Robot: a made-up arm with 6 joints.
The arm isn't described. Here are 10 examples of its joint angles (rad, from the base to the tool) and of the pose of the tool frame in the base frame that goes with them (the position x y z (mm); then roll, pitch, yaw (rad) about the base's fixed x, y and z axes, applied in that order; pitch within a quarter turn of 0, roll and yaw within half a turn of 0).
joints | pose
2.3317 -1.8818 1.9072 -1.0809 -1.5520 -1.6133 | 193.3 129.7 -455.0 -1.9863 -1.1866 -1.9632
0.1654 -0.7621 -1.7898 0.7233 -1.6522 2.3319 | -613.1 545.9 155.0 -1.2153 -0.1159 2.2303
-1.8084 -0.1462 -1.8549 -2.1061 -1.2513 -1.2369 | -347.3 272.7 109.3 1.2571 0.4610 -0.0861
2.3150 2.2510 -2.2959 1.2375 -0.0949 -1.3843 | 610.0 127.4 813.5 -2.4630 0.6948 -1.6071
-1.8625 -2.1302 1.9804 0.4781 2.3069 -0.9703 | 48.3 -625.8 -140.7 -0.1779 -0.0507 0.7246
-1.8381 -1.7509 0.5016 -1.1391 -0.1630 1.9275 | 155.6 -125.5 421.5 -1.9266 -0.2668 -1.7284
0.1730 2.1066 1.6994 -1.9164 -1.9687 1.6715 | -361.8 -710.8 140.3 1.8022 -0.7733 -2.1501
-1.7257 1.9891 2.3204 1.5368 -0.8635 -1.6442 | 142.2 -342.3 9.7 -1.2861 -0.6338 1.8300
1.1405 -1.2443 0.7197 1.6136 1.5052 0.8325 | 67.8 -795.9 567.6 -2.9663 -0.7570 -2.7160
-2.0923 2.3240 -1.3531 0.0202 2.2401 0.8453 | 819.6 677.6 -89.0 0.0261 0.1693 1.6477
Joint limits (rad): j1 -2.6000..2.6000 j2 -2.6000..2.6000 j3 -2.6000..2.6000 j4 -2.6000..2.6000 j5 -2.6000..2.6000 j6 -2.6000..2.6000
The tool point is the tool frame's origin. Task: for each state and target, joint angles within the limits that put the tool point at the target. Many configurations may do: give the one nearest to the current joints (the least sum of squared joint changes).
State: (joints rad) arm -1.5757 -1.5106 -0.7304 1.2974 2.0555 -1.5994
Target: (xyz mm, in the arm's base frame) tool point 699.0 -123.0 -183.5
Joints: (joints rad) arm -2.1560 -0.9898 -1.3414 2.0535 2.4203 -1.9175
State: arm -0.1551 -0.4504 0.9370 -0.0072 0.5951 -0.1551
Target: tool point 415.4 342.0 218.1
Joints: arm 0.5141 -0.5054 0.8743 -0.3975 0.6529 -0.9844
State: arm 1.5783 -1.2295 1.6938 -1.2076 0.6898 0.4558
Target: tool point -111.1 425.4 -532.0
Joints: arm 1.2568 -1.1400 1.7063 -0.8198 0.5348 0.2502
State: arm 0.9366 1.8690 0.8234 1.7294 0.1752 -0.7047
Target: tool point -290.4 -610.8 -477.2
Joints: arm 1.1561 1.6116 0.9162 1.9193 0.1198 -1.1826
